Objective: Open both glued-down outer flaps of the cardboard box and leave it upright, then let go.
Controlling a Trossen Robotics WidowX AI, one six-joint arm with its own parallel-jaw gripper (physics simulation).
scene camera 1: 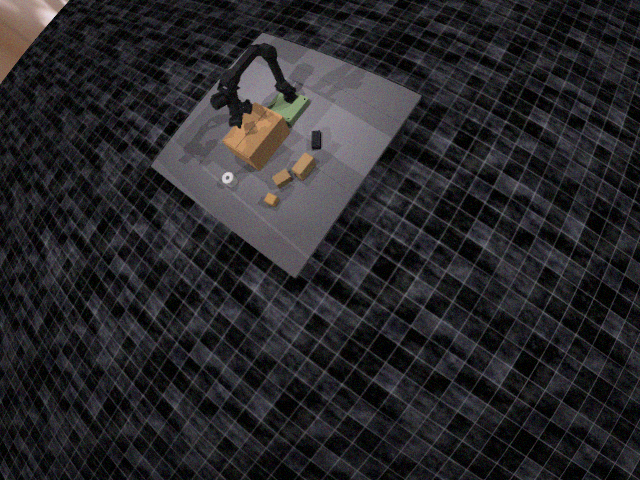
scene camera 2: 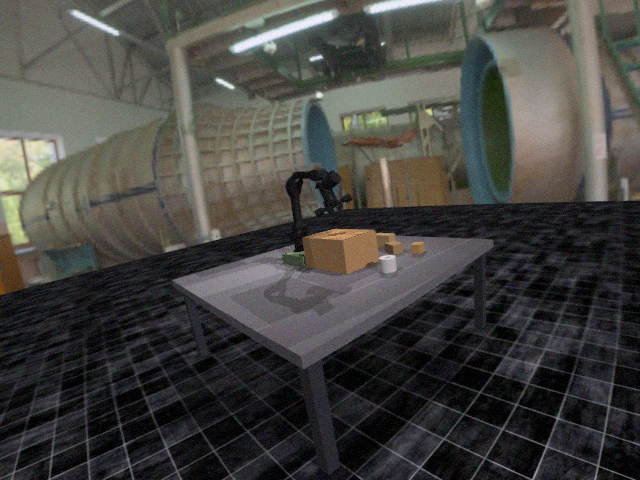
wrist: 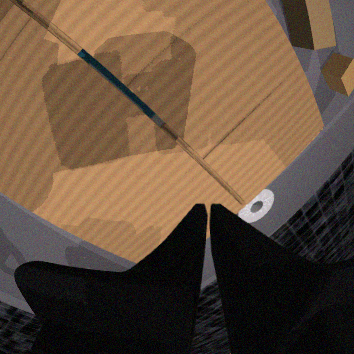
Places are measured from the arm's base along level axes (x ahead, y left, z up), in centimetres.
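Pixels of known places: gripper, fingertip midpoint: [scene camera 1: 240, 128] [scene camera 2: 341, 221] [wrist: 206, 212]; arm's base, link origin: [scene camera 1: 290, 98] [scene camera 2: 300, 250].
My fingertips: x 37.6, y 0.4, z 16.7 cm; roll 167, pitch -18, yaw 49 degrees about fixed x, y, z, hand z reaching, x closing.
Note:
For each thing: its middle in the pictures, then the offset to it from my fingertips. Level surfaces: height alone.
- cardboard box, body centre: [wrist: 117, 73] [scene camera 2: 339, 249] [scene camera 1: 257, 136] dx -4.9, dy +0.9, dz -14.0 cm
- grey table, surface height: dz -21.8 cm
- dark blue-green strip, body centre: [wrist: 117, 72] dx -4.9, dy +0.9, dz -14.8 cm
- white roll, body centre: [wrist: 247, 195] [scene camera 2: 387, 264] [scene camera 1: 230, 179] dx +24.3, dy +1.4, dz -18.8 cm
- largest block, body centre: [scene camera 1: 304, 166] [scene camera 2: 384, 241] dx -5.1, dy +34.8, dz -17.9 cm
- black item, body centre: [scene camera 1: 316, 140] dx -23.1, dy +29.4, dz -20.2 cm
The cardboard box [scene camera 1: 271, 145] [scene camera 2: 341, 254] [wrist: 245, 107] stands upright on the grey table [scene camera 1: 356, 124] [scene camera 2: 289, 330]. Its two outer flaps lie flat and closed on top, meeting at a narrow seam that runs diagonally in the wrist view. A dark blue-green strip [wrist: 117, 85] shows along part of the seam. My gripper [scene camera 1: 236, 122] [wrist: 206, 212] is shut and empty, above the box top near its edge. In the wrist view its fingertips lie just below the lower right end of the seam. Whether they touch the cardboard cannot be told.
A white roll [scene camera 1: 223, 182] [scene camera 2: 387, 265] [wrist: 268, 198] stands beside the box. Three small cardboard blocks, the largest block [scene camera 1: 303, 166] among them, lie to the box's other side. A black item [scene camera 1: 316, 140] lies nearby. A green plate [scene camera 1: 294, 109] [scene camera 2: 293, 259] is by the arm's base.

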